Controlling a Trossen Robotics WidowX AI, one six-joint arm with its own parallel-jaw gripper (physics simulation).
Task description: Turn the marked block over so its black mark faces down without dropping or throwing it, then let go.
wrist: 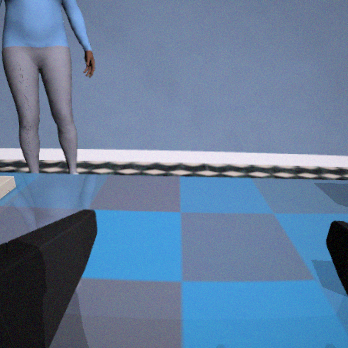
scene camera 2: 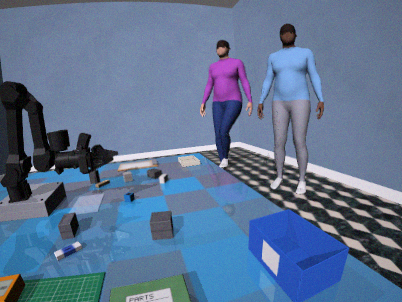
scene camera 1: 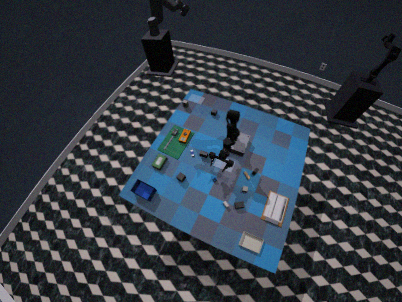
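Pixels of known places: gripper, fingertip midpoint: (wrist: 213, 227) (scene camera 2: 115, 155) (scene camera 1: 216, 169); arm's base at its link origin: (scene camera 2: 20, 197) (scene camera 1: 233, 137).
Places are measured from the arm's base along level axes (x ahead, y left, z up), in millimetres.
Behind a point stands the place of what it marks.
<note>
A small blue block (scene camera 1: 215, 179) @(x 391, y -73, z -36 mm) (scene camera 2: 129, 197) @(x 389, y -96, z -42 mm) rests on the tiled mat in front of the arm. Its black mark cannot be made out in either scene view, so which face bears it is unclear. The block does not show in the wrist view. My gripper (scene camera 1: 219, 165) @(x 366, y -78, z 112 mm) (scene camera 2: 116, 153) @(x 366, y -78, z 112 mm) (wrist: 213, 227) @(x 366, y -78, z 112 mm) is open and empty, with its fingers wide apart in the wrist view. It is raised above the mat, roughly level, pointing out from the arm, and apart from the block.
Dark blocks (scene camera 1: 181, 177) @(x 446, y -330, z -9 mm) (scene camera 2: 161, 225) @(x 430, y -363, z -20 mm) (scene camera 2: 68, 225) @(x 201, y -250, z -22 mm) stand nearby. A blue-and-white piece (scene camera 2: 68, 250) @(x 203, y -324, z -49 mm), a wooden stick (scene camera 2: 102, 183) @(x 295, y 153, z -50 mm), a pale block (scene camera 2: 128, 176) @(x 419, y 146, z -37 mm) and a white block (scene camera 2: 163, 178) @(x 555, y 23, z -38 mm) lie around. A blue bin (scene camera 1: 136, 192) @(x 643, y -661, z -59 mm) (scene camera 2: 320, 280) @(x 595, y -668, z -29 mm) and a cream tray (scene camera 1: 251, 243) @(x 795, y 277, z -59 mm) (scene camera 2: 189, 161) @(x 805, y 298, z -61 mm) stand farther off.
</note>
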